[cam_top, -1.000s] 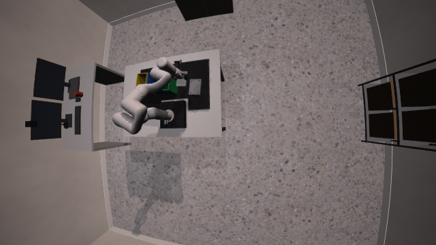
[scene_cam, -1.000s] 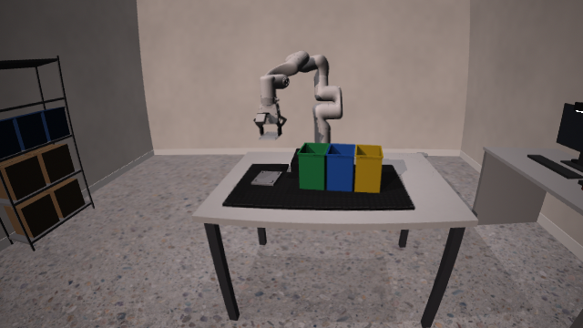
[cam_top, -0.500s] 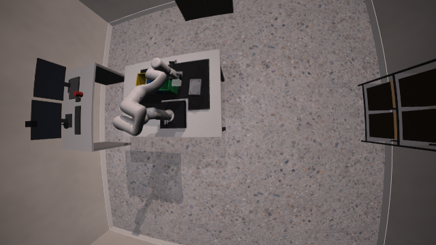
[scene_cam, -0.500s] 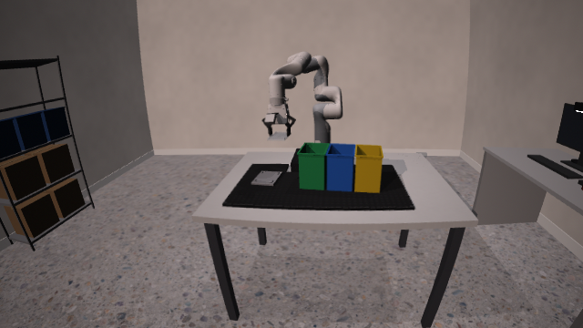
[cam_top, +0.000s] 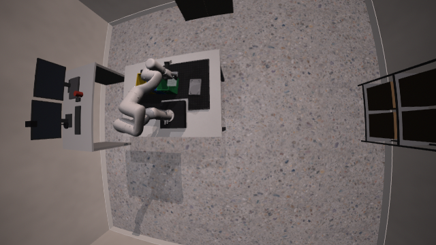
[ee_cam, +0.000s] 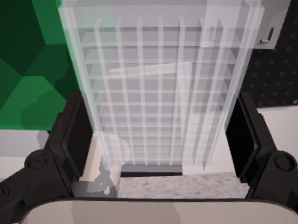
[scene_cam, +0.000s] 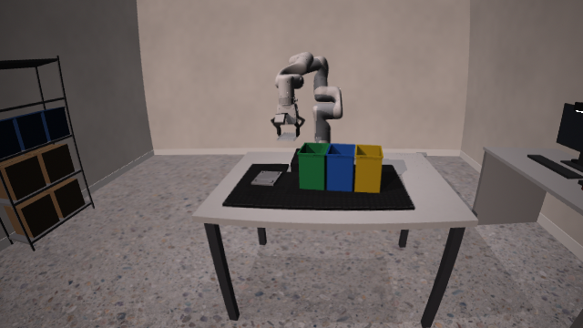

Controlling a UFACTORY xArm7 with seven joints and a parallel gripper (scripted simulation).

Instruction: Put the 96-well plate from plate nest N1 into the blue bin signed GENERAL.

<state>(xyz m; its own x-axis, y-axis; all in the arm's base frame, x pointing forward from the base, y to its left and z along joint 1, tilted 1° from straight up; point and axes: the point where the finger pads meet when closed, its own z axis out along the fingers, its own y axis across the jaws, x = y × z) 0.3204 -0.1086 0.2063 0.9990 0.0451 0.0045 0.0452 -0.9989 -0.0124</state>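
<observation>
The blue bin is 26 cm to the left of my hand, 16 cm below it and 1 cm behind it. From my hand the other things lie so: 96-well plate 1 cm below; green bin 16 cm below, 13 cm to the left; grey plate nest 24 cm below, 13 cm to the right.
</observation>
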